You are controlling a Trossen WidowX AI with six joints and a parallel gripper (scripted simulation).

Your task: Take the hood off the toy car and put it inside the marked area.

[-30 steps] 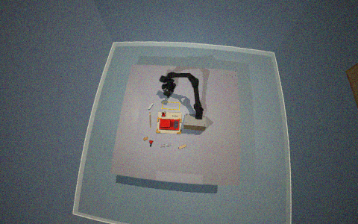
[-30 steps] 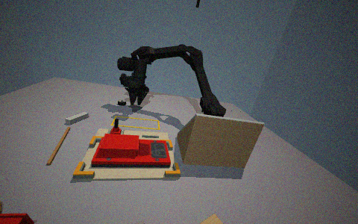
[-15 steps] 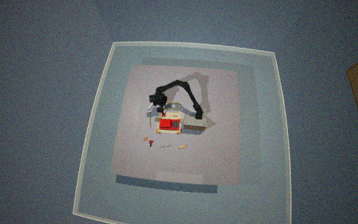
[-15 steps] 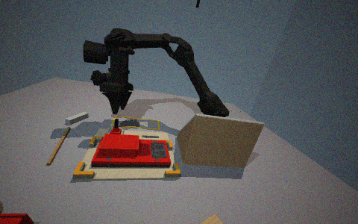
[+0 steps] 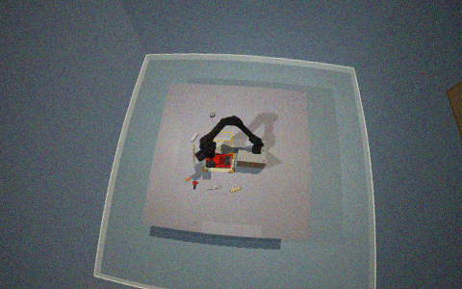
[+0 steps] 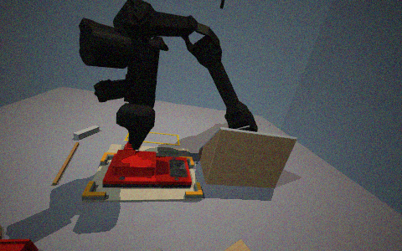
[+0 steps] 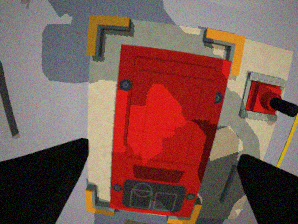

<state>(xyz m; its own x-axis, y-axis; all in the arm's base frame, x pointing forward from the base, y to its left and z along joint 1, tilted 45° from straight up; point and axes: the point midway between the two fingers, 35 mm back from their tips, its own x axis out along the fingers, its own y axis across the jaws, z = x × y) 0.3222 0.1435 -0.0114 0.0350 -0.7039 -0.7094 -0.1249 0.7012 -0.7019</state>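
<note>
The hood lies 7 cm below my gripper tip and 1 cm to the right of it. Round my gripper tip: wooden stick: 17 cm ahead, 10 cm below, 3 cm to the right.
</note>
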